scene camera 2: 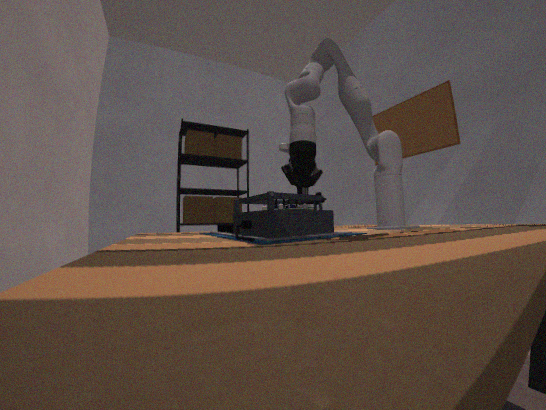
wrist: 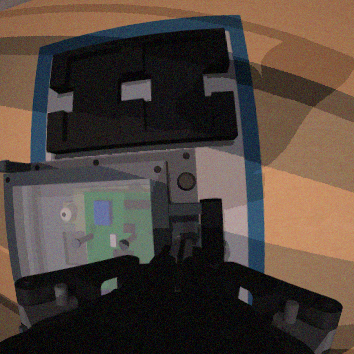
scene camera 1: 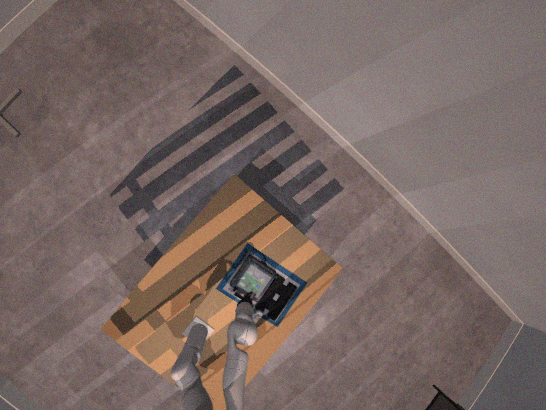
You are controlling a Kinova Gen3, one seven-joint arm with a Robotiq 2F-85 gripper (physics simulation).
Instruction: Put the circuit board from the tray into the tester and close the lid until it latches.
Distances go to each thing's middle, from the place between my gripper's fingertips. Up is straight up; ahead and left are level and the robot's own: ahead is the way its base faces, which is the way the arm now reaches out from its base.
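With respect to the tester lid (scene camera 1: 254,278), my hand is 1 cm to the right of it and 7 cm short of it.
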